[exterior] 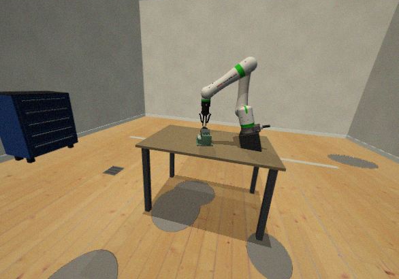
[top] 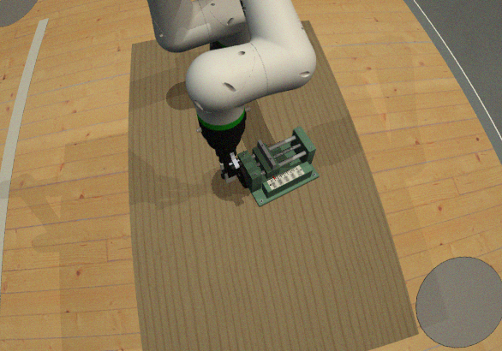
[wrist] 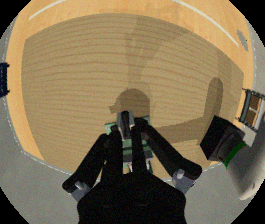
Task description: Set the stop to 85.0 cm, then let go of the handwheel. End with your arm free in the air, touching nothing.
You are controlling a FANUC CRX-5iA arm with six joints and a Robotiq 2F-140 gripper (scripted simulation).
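Right now the stop block is 4 cm behind my hand, 11 cm to the left of it and 3 cm below it.
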